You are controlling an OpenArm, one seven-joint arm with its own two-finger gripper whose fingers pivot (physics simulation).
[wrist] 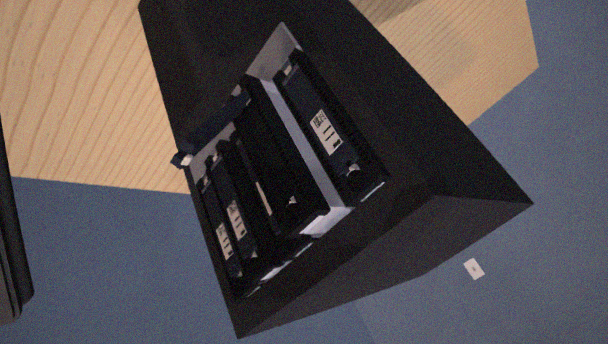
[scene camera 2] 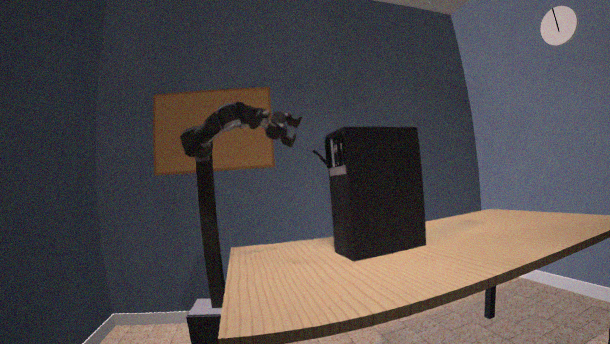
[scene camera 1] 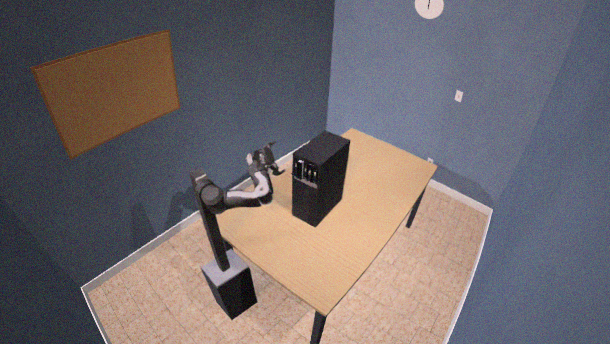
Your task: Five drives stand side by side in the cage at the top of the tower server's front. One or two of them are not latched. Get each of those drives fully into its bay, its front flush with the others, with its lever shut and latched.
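The black tower server (scene camera 1: 330,175) (scene camera 2: 382,195) (wrist: 400,130) stands on the table. In the wrist view, the drive (wrist: 280,165) second from the right stands out from its bay, with its pale side showing. Its lever (wrist: 215,120) (scene camera 2: 321,158) is swung open and sticks out from the front. The rightmost drive (wrist: 327,132) sits deeper, lever shut. Two drives at the left, one (wrist: 236,220) beside the other (wrist: 224,241), have levers that look shut. The middle drive (wrist: 263,197) is partly hidden. My gripper (scene camera 1: 278,159) (scene camera 2: 295,132) is open and empty, in front of the cage and apart from the lever.
The wooden table (scene camera 1: 280,250) (scene camera 2: 290,290) extends around the server. A pale strip (scene camera 2: 338,171) lies below the cage. The arm's post (scene camera 1: 212,235) (scene camera 2: 206,225) stands beyond the table's end. A cork board (scene camera 1: 110,95) (scene camera 2: 175,130) hangs on the wall behind the arm.
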